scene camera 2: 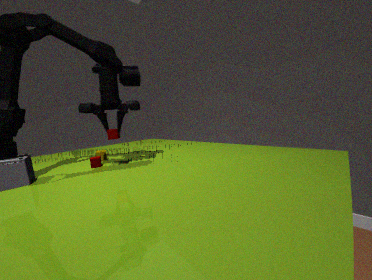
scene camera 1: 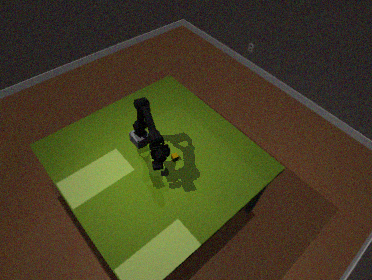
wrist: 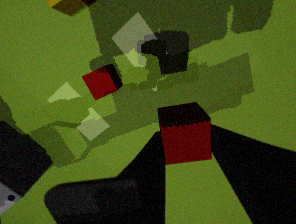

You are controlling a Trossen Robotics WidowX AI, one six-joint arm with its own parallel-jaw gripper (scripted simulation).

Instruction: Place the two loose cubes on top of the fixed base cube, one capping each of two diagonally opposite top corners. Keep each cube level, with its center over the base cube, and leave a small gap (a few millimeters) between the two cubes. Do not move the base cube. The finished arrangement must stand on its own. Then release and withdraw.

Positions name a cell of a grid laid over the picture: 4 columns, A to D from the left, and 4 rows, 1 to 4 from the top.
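There is my gripper (scene camera 2: B2), which I also find in the wrist view, my gripper (wrist: C3). It carries a red cube (wrist: B2).
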